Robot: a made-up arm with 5 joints. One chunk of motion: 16 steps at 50 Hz.
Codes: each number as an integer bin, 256 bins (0 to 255) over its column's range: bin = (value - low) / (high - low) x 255, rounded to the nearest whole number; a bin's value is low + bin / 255 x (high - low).
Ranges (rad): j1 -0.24..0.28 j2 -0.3..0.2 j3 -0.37..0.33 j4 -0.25..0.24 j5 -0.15..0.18
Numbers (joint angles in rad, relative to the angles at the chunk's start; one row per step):
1: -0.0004 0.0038 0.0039 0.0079 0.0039
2: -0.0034 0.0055 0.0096 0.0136 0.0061
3: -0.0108 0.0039 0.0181 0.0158 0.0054
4: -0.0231 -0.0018 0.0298 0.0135 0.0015
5: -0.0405 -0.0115 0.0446 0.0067 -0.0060
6: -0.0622 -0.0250 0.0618 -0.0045 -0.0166
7: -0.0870 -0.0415 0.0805 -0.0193 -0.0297
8: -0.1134 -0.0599 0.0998 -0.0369 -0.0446
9: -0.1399 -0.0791 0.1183 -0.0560 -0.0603
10: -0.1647 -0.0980 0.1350 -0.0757 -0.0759
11: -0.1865 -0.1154 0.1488 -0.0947 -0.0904
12: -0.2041 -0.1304 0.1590 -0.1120 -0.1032
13: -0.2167 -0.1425 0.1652 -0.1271 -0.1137
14: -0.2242 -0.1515 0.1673 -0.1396 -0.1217
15: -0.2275 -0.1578 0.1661 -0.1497 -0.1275
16: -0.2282 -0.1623 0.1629 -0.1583 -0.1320
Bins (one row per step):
1: 117 155 136 134 119
2: 116 156 138 137 121
3: 112 155 141 138 120
4: 106 152 146 137 117
5: 98 147 151 134 111
6: 87 140 157 128 103
7: 75 132 164 120 93
8: 62 122 171 111 81
9: 49 113 178 101 69
10: 37 103 184 91 57
11: 26 94 189 81 46
12: 18 86 193 72 36
13: 11 80 195 64 28
14: 8 76 196 57 22
15: 6 73 195 52 17
16: 6 70 194 48 14

